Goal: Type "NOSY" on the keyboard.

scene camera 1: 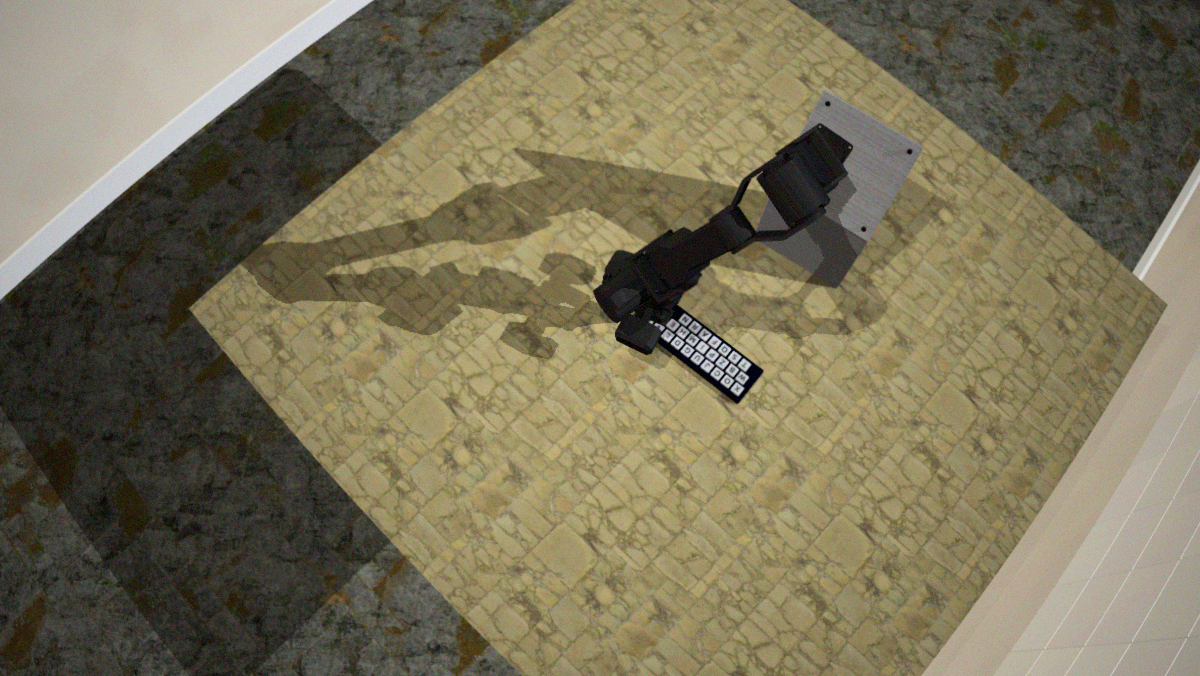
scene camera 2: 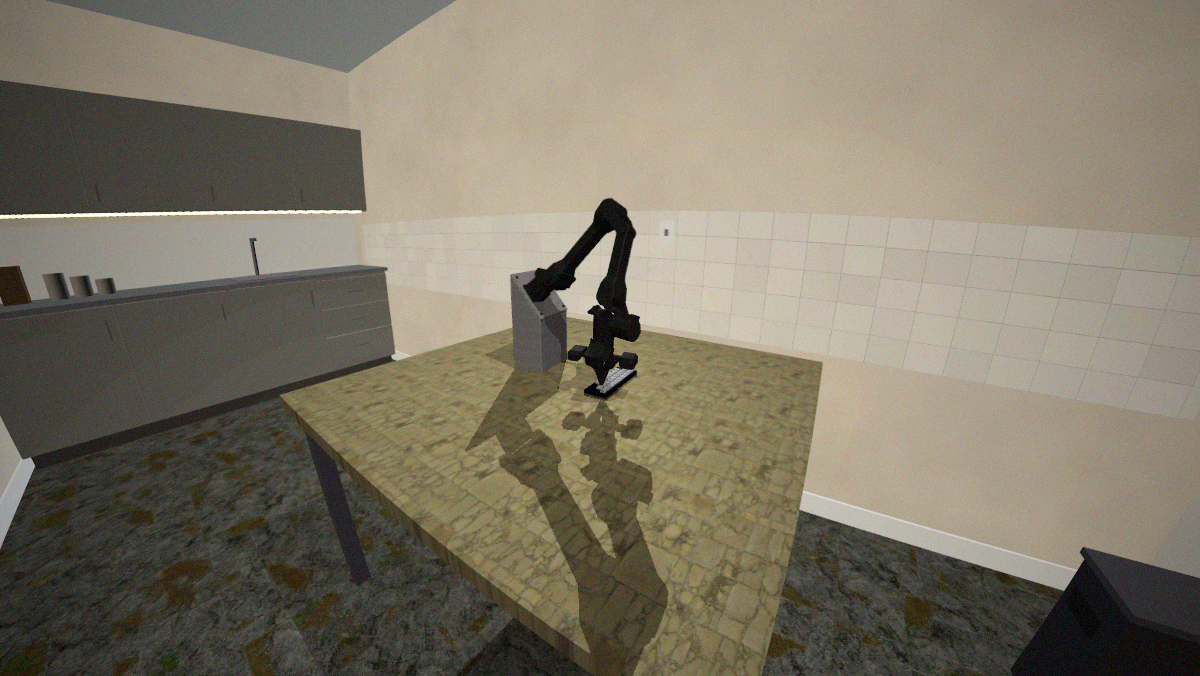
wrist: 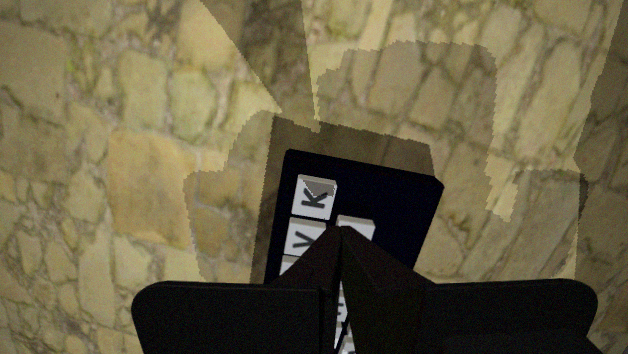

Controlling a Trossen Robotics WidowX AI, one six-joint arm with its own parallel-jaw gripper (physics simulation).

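Pixels of known places: gripper, fingertip midpoint: [scene camera 1: 657, 316] [scene camera 2: 601, 384] [wrist: 339, 236]; arm's base at its link origin: [scene camera 1: 825, 151] [scene camera 2: 533, 293].
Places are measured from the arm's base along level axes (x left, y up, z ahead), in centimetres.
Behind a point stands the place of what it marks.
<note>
The black keyboard [scene camera 1: 749, 377] @(y -24.1, x 11.4, z 27.2 cm) [scene camera 2: 594, 393] @(y -24.5, x -8.7, z 28.7 cm) [wrist: 390, 175] @(y -24.1, x -8.7, z 27.8 cm) with white letter keys lies on the table. In scene camera 1, the N key [scene camera 1: 685, 319] @(y -23.5, x -2.7, z 26.5 cm), O key [scene camera 1: 727, 381] @(y -23.6, x 9.2, z 30.3 cm) and S key [scene camera 1: 734, 356] @(y -23.6, x 7.4, z 26.2 cm) show. My gripper [scene camera 2: 601, 383] @(y -22.5, x -6.3, z 29.6 cm) [wrist: 339, 236] @(y -22.5, x -6.3, z 29.6 cm) is shut and empty, pointing down at one end of the keyboard. In the wrist view its tips overlap the end key [wrist: 356, 224] @(y -23.6, x -6.4, z 28.7 cm) of the middle row, whose letter is hidden; contact cannot be told. The K key [wrist: 314, 198] @(y -23.6, x -7.2, z 30.8 cm) and V key [wrist: 303, 239] @(y -23.6, x -5.2, z 30.8 cm) are beside it. The Y key cannot be read in any view.
The stone-patterned table [scene camera 1: 554, 503] @(y -25.2, x 1.4, z 63.0 cm) [scene camera 2: 713, 470] @(y -25.2, x -26.1, z 67.1 cm) carries the arm's grey base stand [scene camera 1: 881, 159] @(y 2.6, x 7.7, z -3.1 cm) [scene camera 2: 529, 335] @(y -12.9, x -4.5, z 1.6 cm). Arm shadows cross the table and part of the keyboard. A tiled wall [scene camera 2: 923, 277] stands behind the table, and a grey kitchen counter [scene camera 2: 209, 344] is at the left.
</note>
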